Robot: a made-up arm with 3 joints. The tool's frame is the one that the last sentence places. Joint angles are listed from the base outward.
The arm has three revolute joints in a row. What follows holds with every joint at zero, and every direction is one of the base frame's. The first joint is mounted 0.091 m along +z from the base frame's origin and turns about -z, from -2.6 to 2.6 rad. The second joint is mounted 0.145 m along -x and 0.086 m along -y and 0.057 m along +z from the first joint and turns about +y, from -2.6 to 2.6 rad. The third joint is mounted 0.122 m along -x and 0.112 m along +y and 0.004 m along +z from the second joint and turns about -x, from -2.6 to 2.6 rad. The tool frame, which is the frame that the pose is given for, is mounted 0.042 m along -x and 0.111 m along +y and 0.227 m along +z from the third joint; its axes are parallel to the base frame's.
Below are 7 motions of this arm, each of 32 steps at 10 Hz.
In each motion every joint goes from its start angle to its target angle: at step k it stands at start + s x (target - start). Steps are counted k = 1, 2, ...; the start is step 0. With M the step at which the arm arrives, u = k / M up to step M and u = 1 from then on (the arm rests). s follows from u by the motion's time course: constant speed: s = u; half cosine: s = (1 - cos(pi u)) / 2; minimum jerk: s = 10 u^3 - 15 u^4 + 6 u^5.
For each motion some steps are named. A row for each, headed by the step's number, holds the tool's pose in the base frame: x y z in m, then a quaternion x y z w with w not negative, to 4 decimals.
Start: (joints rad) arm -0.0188 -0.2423 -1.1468
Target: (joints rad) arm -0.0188 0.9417 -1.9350
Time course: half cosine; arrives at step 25
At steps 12, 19, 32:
12: -0.2582 -0.1995 0.3195 0.6781 0.1194 -0.1003 0.7183
19: -0.2195 -0.2259 0.3015 0.7301 0.2393 -0.2963 0.5673
32: -0.2155 -0.2297 0.2964 0.7314 0.2643 -0.3688 0.5091

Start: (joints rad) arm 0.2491 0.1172 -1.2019
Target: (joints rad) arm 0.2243 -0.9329 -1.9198
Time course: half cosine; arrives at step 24
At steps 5, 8, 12, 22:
5: -0.3370 -0.0791 0.3256 0.5915 -0.0698 -0.1013 0.7968
8: -0.3625 -0.0915 0.2784 0.6239 -0.1325 -0.0472 0.7687
12: -0.3794 -0.1141 0.1906 0.6672 -0.2243 0.0593 0.7078
22: -0.3150 -0.1587 0.0386 0.6985 -0.3360 0.2998 0.5562

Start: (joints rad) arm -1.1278 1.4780 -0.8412
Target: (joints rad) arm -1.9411 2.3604 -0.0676
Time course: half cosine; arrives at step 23
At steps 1, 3, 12, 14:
1: 0.0950 0.0415 0.3325 -0.0774 0.6815 0.1296 0.7161
3: 0.0910 0.0547 0.3253 -0.1073 0.6849 0.1404 0.7069
12: -0.0314 0.1543 0.2056 -0.4847 0.6582 0.2615 0.5133
14: -0.0741 0.1503 0.1710 -0.5731 0.6302 0.2813 0.4419

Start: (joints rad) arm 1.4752 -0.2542 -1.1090
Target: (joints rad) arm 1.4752 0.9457 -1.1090
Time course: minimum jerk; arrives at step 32
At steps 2, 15, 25, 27, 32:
2: -0.1610 0.3409 0.3053 0.3149 -0.4302 -0.5184 0.6686
15: -0.1508 0.2338 0.3894 0.4645 -0.2643 -0.6199 0.5746
25: -0.1365 0.0850 0.4058 0.5921 -0.0604 -0.6820 0.4250
27: -0.1352 0.0716 0.4030 0.6013 -0.0416 -0.6848 0.4096
32: -0.1344 0.0626 0.4007 0.6073 -0.0287 -0.6865 0.3989

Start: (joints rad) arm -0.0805 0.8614 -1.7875
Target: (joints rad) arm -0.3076 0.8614 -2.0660
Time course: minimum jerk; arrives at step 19
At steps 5, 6, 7, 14, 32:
5: -0.1848 -0.2426 0.3086 0.7027 0.2943 -0.2993 0.5744
6: -0.1845 -0.2467 0.3056 0.7058 0.2968 -0.2977 0.5702
7: -0.1840 -0.2515 0.3020 0.7094 0.3000 -0.2959 0.5650
14: -0.1776 -0.2872 0.2738 0.7343 0.3257 -0.2846 0.5232
32: -0.1759 -0.2935 0.2684 0.7384 0.3309 -0.2830 0.5149

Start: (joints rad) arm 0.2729 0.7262 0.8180
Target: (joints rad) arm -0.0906 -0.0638 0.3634
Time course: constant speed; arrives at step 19
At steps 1, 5, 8, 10, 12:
1: -0.1452 0.3122 0.3167 -0.3222 0.3532 0.0188 0.8781
5: -0.1857 0.2943 0.3217 -0.3081 0.2691 0.0069 0.9125
8: -0.2178 0.2771 0.3243 -0.2906 0.2038 0.0043 0.9349
10: -0.2398 0.2635 0.3250 -0.2756 0.1595 0.0055 0.9479
12: -0.2619 0.2482 0.3248 -0.2582 0.1150 0.0090 0.9592

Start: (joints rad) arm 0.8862 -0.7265 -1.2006
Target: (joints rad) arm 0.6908 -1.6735 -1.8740
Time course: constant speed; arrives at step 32
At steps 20, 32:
20: -0.3493 0.0489 0.0150 0.3743 -0.6052 0.2089 0.6709
32: -0.2737 -0.0641 -0.0195 0.3590 -0.5965 0.4286 0.5758

